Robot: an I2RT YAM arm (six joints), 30 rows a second.
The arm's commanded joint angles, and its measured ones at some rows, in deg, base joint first. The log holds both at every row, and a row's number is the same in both.
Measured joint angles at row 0:
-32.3 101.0 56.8 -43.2 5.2 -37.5
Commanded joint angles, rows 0 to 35:
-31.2 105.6 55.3 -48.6 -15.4 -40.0
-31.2 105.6 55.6 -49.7 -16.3 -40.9
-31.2 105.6 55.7 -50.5 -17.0 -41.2
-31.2 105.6 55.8 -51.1 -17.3 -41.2
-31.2 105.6 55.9 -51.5 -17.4 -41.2
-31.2 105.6 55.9 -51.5 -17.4 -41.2
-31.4 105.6 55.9 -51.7 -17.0 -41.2
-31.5 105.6 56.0 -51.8 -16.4 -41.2
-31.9 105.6 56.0 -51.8 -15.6 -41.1
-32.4 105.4 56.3 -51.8 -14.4 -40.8
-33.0 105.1 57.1 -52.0 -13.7 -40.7
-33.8 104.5 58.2 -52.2 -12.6 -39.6
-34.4 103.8 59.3 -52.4 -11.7 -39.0
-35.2 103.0 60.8 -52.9 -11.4 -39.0
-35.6 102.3 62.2 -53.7 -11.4 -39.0
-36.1 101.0 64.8 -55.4 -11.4 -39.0
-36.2 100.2 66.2 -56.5 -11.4 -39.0
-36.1 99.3 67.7 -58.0 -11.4 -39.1
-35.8 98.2 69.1 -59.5 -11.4 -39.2
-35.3 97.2 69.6 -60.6 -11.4 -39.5
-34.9 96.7 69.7 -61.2 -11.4 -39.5
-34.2 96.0 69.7 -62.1 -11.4 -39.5
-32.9 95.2 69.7 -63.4 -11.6 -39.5
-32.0 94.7 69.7 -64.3 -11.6 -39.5
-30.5 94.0 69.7 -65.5 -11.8 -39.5
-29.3 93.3 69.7 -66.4 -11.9 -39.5
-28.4 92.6 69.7 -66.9 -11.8 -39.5
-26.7 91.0 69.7 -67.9 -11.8 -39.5
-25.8 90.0 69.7 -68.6 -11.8 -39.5
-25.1 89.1 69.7 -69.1 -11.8 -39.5
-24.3 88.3 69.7 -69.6 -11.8 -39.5
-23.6 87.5 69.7 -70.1 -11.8 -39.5
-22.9 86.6 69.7 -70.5 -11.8 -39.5
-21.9 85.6 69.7 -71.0 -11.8 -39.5
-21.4 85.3 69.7 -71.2 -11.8 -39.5
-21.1 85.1 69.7 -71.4 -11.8 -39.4
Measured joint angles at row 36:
-22.8 87.2 69.1 -70.8 -10.9 -39.6
